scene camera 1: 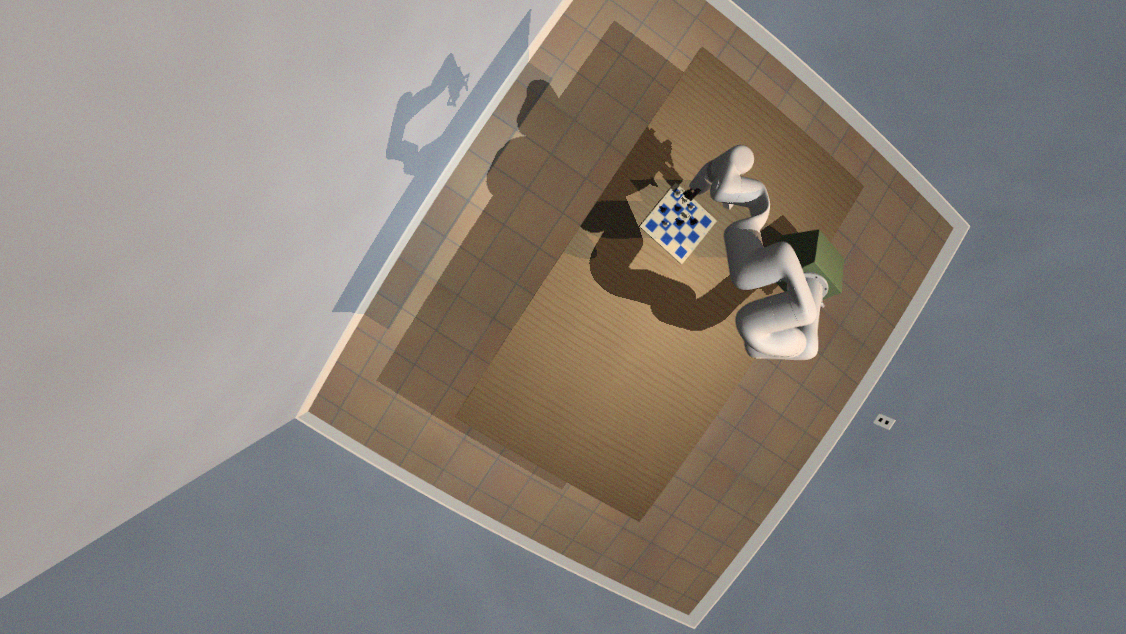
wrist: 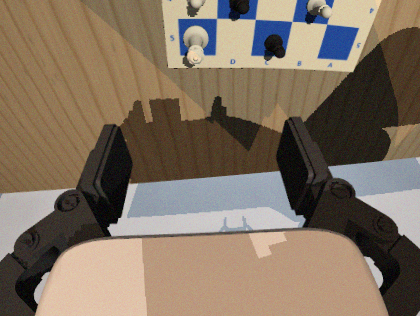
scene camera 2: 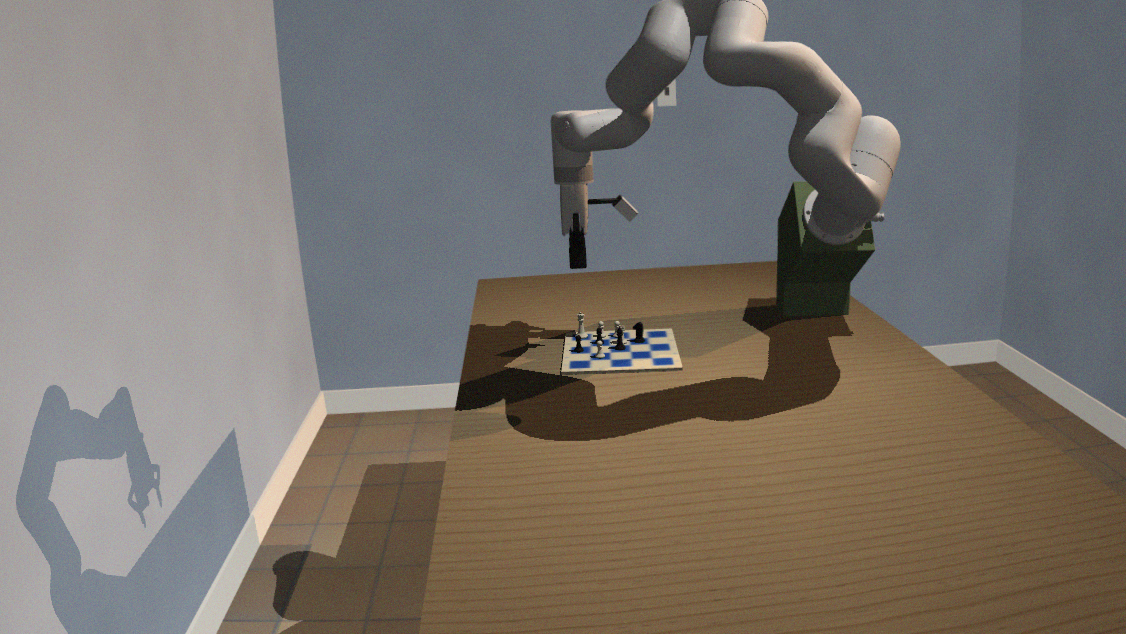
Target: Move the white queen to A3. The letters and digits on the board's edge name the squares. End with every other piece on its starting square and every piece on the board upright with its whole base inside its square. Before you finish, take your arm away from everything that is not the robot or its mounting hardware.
Labels:
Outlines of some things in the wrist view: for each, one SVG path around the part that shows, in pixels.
The gripper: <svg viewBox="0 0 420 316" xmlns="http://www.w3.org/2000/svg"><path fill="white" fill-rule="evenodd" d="M420 248L405 235L401 236L398 233L398 227L390 217L356 198L355 189L348 181L341 178L333 178L316 141L311 139L301 117L289 117L288 120L285 120L276 160L291 209L295 211L296 216L303 215L306 219L303 227L111 236L108 227L110 224L117 224L118 218L122 216L133 162L121 128L117 127L116 124L106 124L102 128L95 148L89 153L76 189L63 192L54 203L54 211L23 232L14 244L14 251L11 254L8 253L0 261L0 316L417 316L420 311ZM50 272L37 304L34 299L35 289L42 281L42 276ZM364 257L370 257L374 261L374 265L382 273L383 283L380 288L378 288Z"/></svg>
A chessboard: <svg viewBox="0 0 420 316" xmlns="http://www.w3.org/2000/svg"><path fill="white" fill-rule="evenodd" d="M168 68L277 68L353 72L381 0L325 0L326 4L333 11L332 16L328 19L319 15L311 15L306 7L308 0L249 0L249 11L244 15L234 11L230 7L229 0L206 0L199 9L194 9L187 0L162 0ZM272 34L279 35L283 40L282 46L285 49L285 56L281 59L276 58L273 52L269 52L265 47L266 38ZM193 25L203 27L208 33L208 43L203 49L205 58L198 65L191 64L187 60L189 49L183 41L184 32Z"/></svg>

